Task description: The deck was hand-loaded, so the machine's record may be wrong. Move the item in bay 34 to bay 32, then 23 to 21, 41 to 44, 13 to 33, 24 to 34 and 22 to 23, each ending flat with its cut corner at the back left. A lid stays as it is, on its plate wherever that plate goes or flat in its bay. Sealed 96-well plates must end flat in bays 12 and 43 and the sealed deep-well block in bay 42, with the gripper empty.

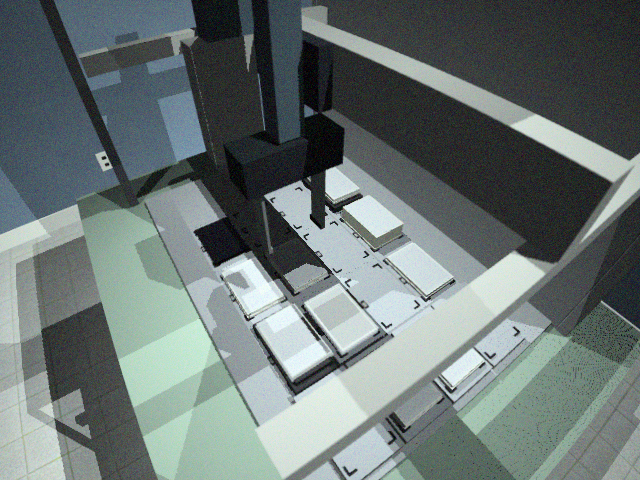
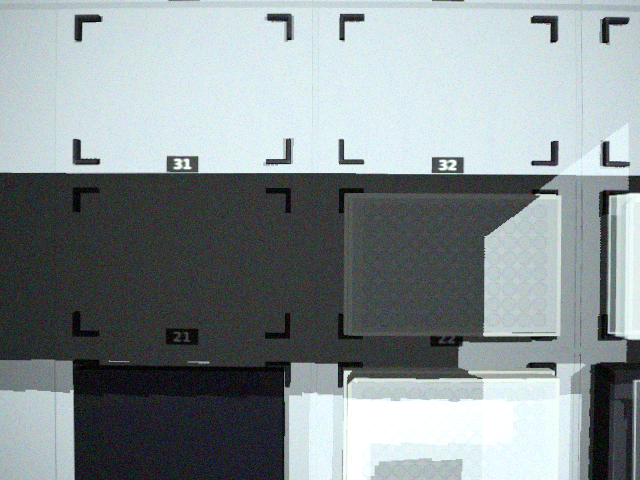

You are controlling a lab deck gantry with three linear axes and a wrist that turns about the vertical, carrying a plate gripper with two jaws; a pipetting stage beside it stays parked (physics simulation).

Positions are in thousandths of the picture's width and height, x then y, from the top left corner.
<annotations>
my gripper: image 1 457, 489; not seen in image 2 (out of frame)
deep-well block: image 1 587, 470; not seen in image 2 (out of frame)
black flat item: image 1 346, 501; image 2 193, 866
</annotations>
